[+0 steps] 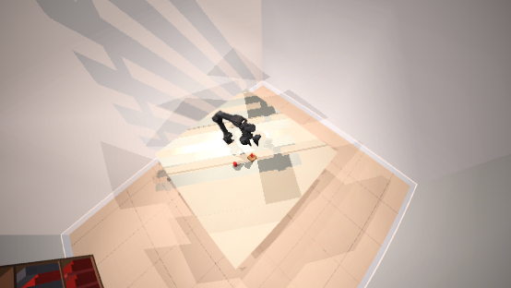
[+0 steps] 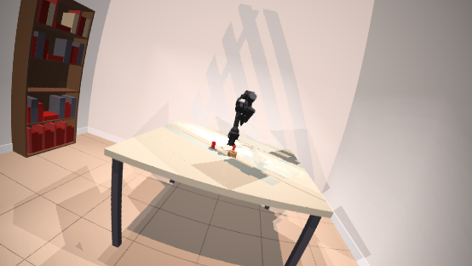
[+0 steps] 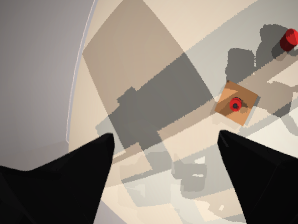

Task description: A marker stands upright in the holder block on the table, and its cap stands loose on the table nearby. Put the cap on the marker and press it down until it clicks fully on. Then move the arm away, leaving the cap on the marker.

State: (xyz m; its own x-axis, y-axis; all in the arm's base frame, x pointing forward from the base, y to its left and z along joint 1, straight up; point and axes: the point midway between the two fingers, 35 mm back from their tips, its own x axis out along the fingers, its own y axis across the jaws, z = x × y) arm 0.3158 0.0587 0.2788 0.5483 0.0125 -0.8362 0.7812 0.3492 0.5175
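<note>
Right now the red cap is 90 mm behind my gripper tip, 180 mm to the right of it and 220 mm below it. The rest, counted from my gripper tip: wooden holder block: 30 mm behind, 20 mm to the right, 230 mm below.
</note>
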